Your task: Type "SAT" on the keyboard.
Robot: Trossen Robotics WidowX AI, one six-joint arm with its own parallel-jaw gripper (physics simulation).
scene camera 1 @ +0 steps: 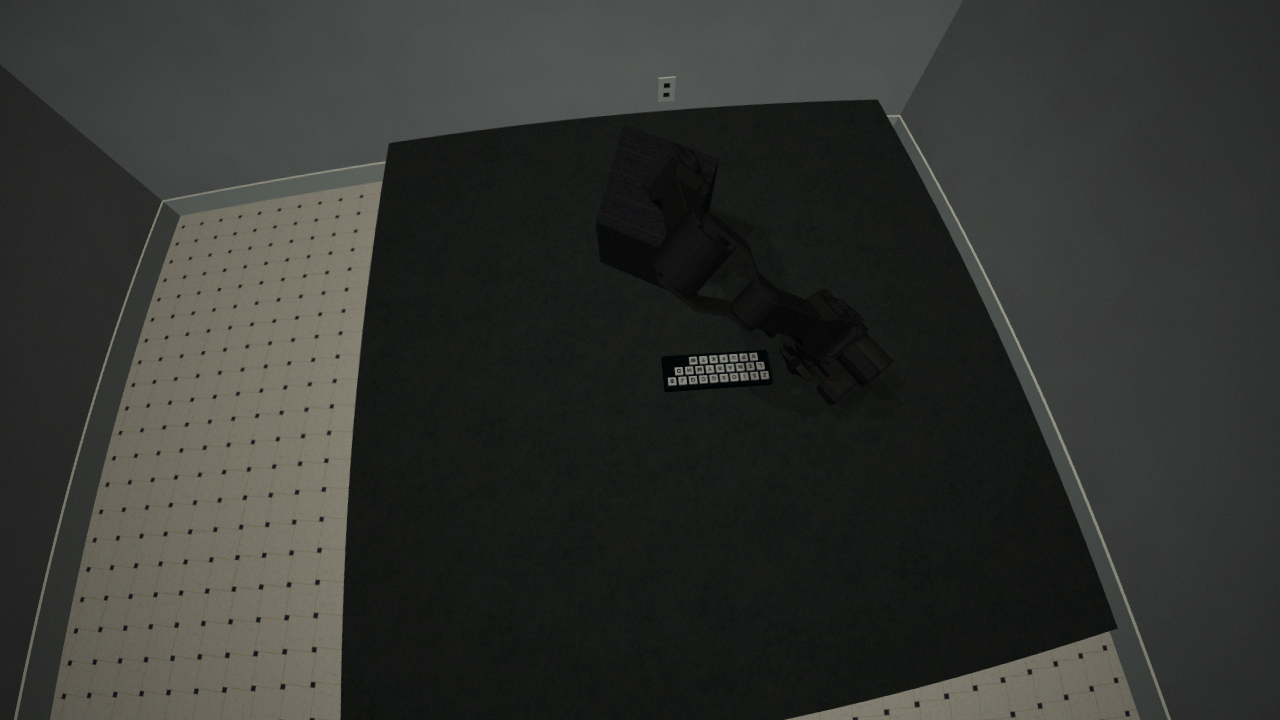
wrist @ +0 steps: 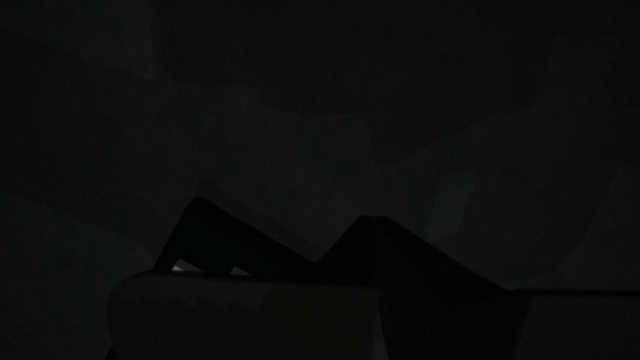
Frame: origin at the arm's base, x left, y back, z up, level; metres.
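Seen in the pictures: gripper, between the fingertips: (scene camera 1: pixel 792 371) (wrist: pixel 371 230); arm's base, origin of its link: (scene camera 1: pixel 682 176).
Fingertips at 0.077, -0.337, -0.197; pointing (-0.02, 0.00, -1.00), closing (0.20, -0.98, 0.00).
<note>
Offsets run from my fingertips to a thing's top centre, as dx, dy, dz. "*": to the spot under its first point. Level surfaces: height alone.
A dark keyboard {* -0.119, +0.064, -0.010} (scene camera 1: pixel 718 368) with three rows of white lettered keys lies flat on the dark table top {dz -0.026} (scene camera 1: pixel 501 501). Its letters are very small in the scene view; the S key {-0.065, +0.024, -0.010} (scene camera 1: pixel 753 376) appears second from the right in the row nearest the camera. My gripper (scene camera 1: pixel 794 358) (wrist: pixel 371 230) is shut and empty, just off the keyboard's right end in the scene view. In the very dark wrist view, one corner of the keyboard {* -0.024, +0.050, -0.015} (wrist: pixel 215 235) and slivers of two keys show left of the fingertips; the gripper's body hides the rest. My height above the table is hard to tell.
My arm reaches over the table from a dark block (scene camera 1: pixel 626 205) near the back edge. A wall with a socket (scene camera 1: pixel 666 88) stands behind the table, and another wall (scene camera 1: pixel 1118 268) runs along the right. Tiled floor (scene camera 1: pixel 259 402) lies left of the table.
</note>
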